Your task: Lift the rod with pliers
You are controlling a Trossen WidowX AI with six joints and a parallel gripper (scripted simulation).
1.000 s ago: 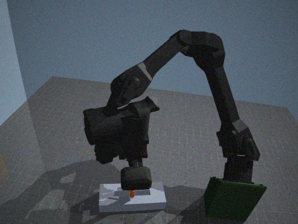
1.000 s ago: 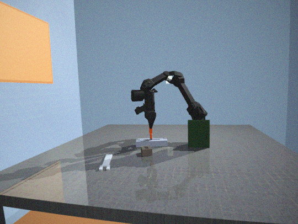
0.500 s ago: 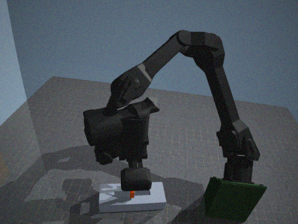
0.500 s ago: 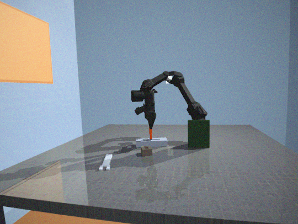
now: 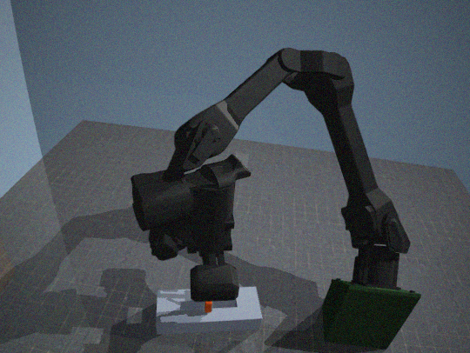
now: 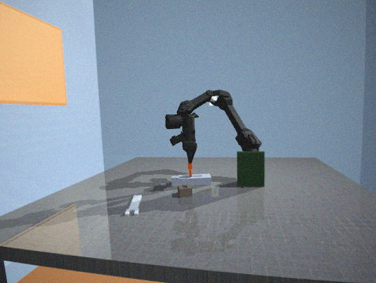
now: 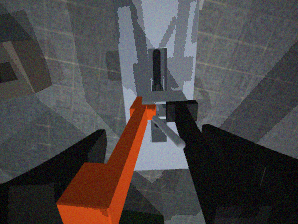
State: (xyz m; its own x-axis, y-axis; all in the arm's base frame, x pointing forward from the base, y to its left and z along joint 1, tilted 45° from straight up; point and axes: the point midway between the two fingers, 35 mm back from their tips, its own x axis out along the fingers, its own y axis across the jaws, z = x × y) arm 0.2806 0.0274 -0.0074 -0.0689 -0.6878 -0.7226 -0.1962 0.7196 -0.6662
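The orange handle is 10 mm to the left of my gripper tip. The rest, counted from my gripper tip: brown holster 150 mm to the left, 90 mm below; then small white forked piece 150 mm ahead, 300 mm to the left, 100 mm below; then grey channel block 10 mm to the right, 80 mm below.
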